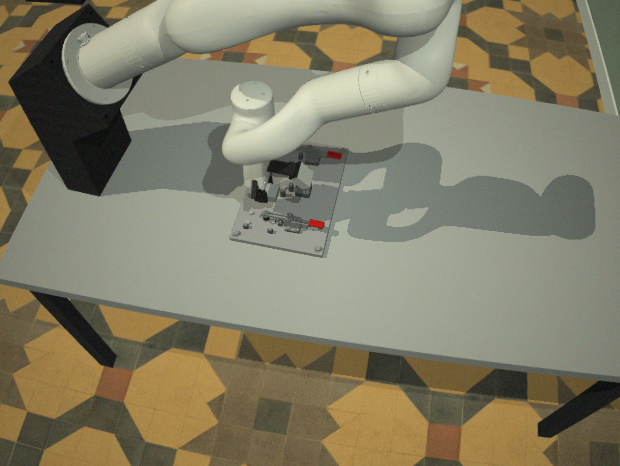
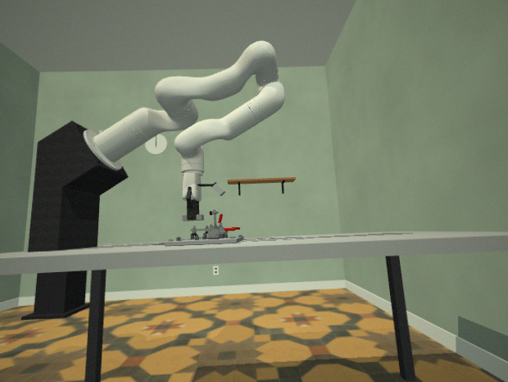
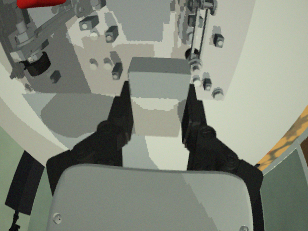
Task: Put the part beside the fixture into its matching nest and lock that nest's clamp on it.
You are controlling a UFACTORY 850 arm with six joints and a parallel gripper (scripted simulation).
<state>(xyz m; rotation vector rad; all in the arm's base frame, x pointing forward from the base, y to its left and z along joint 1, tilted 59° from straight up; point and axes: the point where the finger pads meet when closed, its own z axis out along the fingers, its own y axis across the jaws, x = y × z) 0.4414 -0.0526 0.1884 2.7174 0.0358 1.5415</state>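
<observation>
Now: the grey fixture plate 5 cm ahead of my hand, 8 cm to the left of it and 10 cm below it. Round my hand: grey block part: 1 cm below.
</observation>
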